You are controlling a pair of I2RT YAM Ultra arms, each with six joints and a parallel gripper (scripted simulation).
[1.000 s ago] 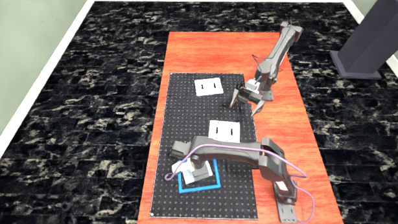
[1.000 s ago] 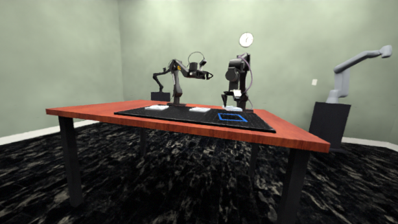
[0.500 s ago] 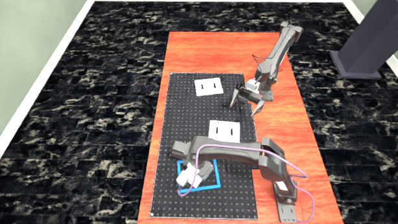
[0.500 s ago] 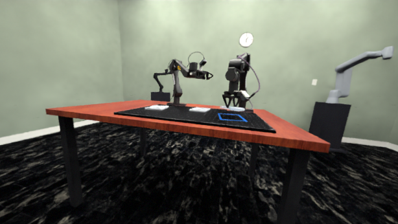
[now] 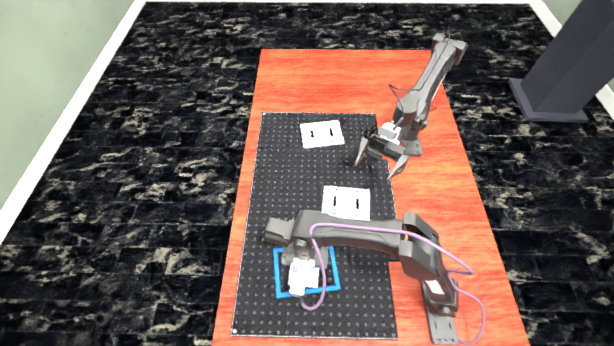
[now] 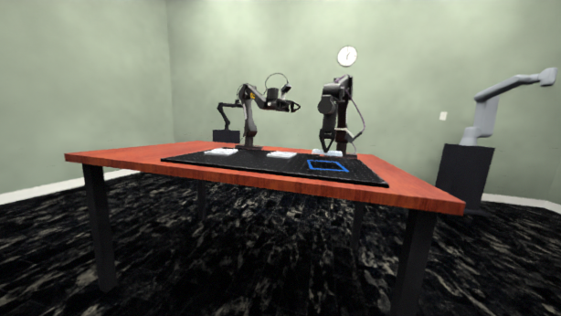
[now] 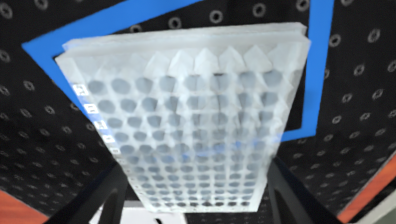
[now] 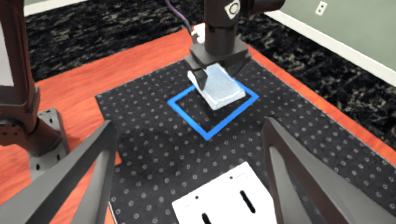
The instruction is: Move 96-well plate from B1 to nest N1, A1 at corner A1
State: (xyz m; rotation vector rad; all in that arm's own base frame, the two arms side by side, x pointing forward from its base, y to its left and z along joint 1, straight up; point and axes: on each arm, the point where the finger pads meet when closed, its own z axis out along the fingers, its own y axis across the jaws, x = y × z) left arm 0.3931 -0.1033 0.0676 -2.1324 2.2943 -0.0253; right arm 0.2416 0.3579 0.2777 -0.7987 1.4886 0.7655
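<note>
Now: the 96-well plate 10 mm below my left hand. Round my left hand: nest plate (30 mm behind, 550 mm to the right, 60 mm below).
</note>
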